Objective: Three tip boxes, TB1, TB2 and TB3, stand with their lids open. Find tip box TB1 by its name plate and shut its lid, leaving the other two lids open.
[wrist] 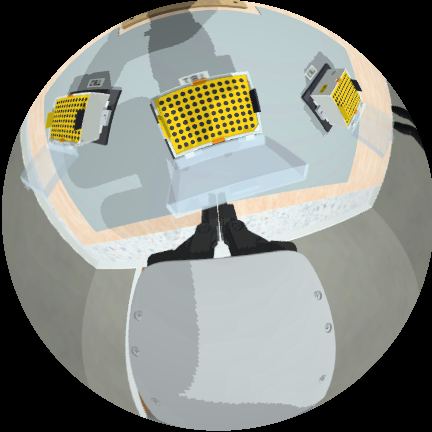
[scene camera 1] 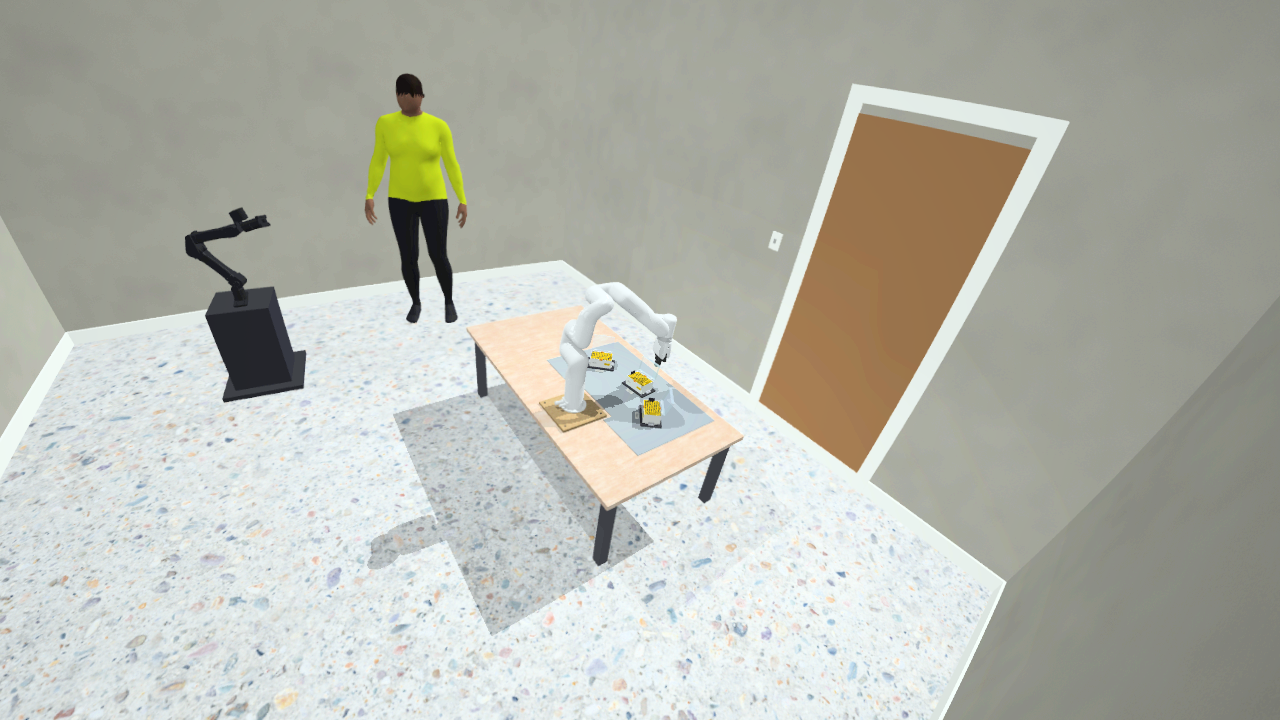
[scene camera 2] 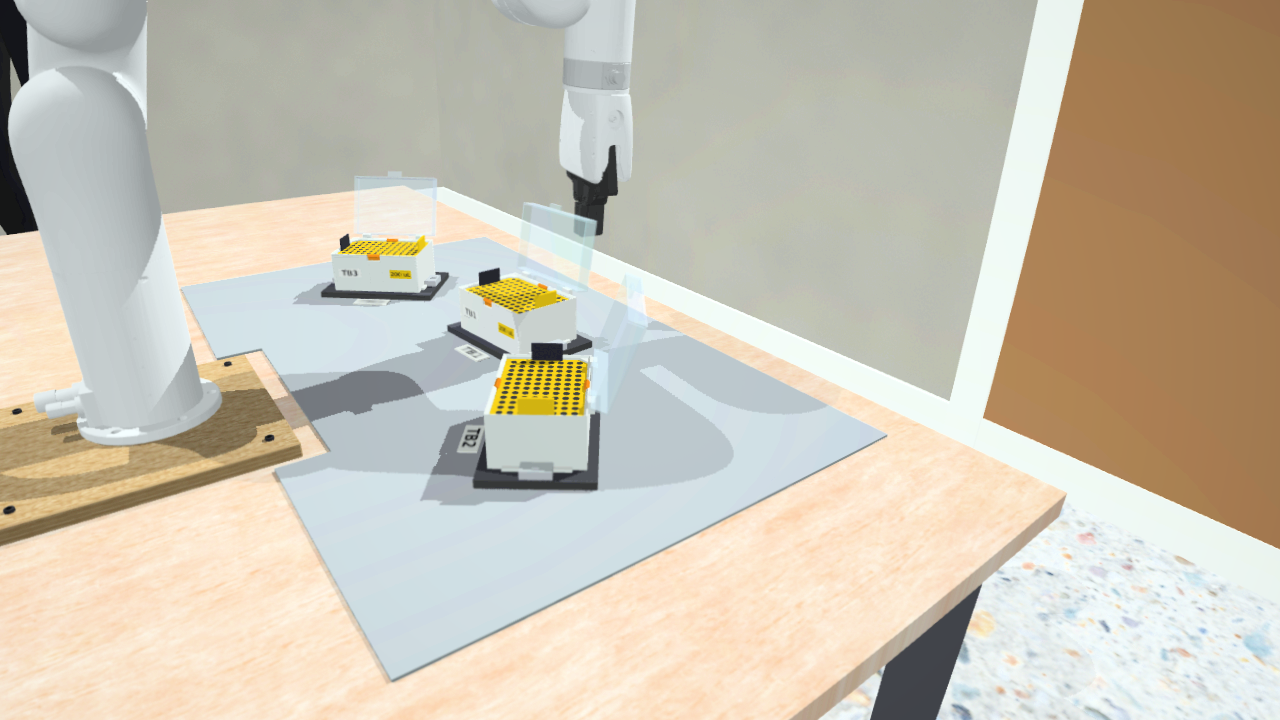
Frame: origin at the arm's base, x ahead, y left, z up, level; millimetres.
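Seen in the pictures: gripper, fingertip midpoint: (wrist: 216, 203) (scene camera 1: 657, 365) (scene camera 2: 588, 234); arm's base, link origin: (scene camera 1: 573, 405) (scene camera 2: 153, 413).
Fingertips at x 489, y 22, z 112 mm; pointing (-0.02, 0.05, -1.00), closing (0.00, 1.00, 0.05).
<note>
Pixels of each thing's top centre, then the offset from my fingertips to it. "*": a spot on its surface instead. Level surfaces: height alone.
- Tip box TB1, top centre: (scene camera 2: 516, 281) (wrist: 209, 108) (scene camera 1: 640, 376) dx -95, dy +2, dz -47 mm
- TB2, top centre: (scene camera 2: 541, 368) (scene camera 1: 652, 405) dx -169, dy -230, dz -47 mm
- TB3, surface spot: (scene camera 2: 380, 272) (scene camera 1: 602, 363) * dx -205, dy +227, dz -85 mm
- grey-blue mat, surface height: dz -121 mm
- wooden table, surface height: dz -124 mm
- TB2's clear lid, surface spot: (scene camera 2: 622, 344) * dx -138, dy -316, dz +4 mm
- TB3's lid, surface spot: (scene camera 2: 394, 207) * dx -153, dy +330, dz -21 mm
Tip box TB1 (scene camera 1: 639, 383) (scene camera 2: 538, 329) (wrist: 207, 112) is the middle box, white with a yellow tip rack, and its name plate (wrist: 194, 78) lies beside it. Its clear lid (scene camera 2: 556, 243) (wrist: 237, 172) stands open. TB2 (scene camera 1: 651, 412) (scene camera 2: 537, 440) (wrist: 70, 117) stands nearest scene camera 2, lid open. TB3 (scene camera 1: 601, 360) (scene camera 2: 380, 272) (wrist: 341, 97) stands at the far end, lid open. My gripper (scene camera 1: 659, 360) (scene camera 2: 588, 231) (wrist: 216, 203) is shut and empty, fingers down, close to the upper edge of TB1's lid on the side away from the rack. I cannot tell whether they touch.
The boxes stand on a grey-blue mat (scene camera 2: 429, 582) on the wooden table (scene camera 2: 716, 573). TB2's clear lid (scene camera 2: 622, 344) rises beside TB1's. TB3's lid (scene camera 2: 394, 207) stands upright. The arm's base plate (scene camera 2: 241, 402) is at the mat's notch. A person (scene camera 1: 416, 161) stands beyond the table.
</note>
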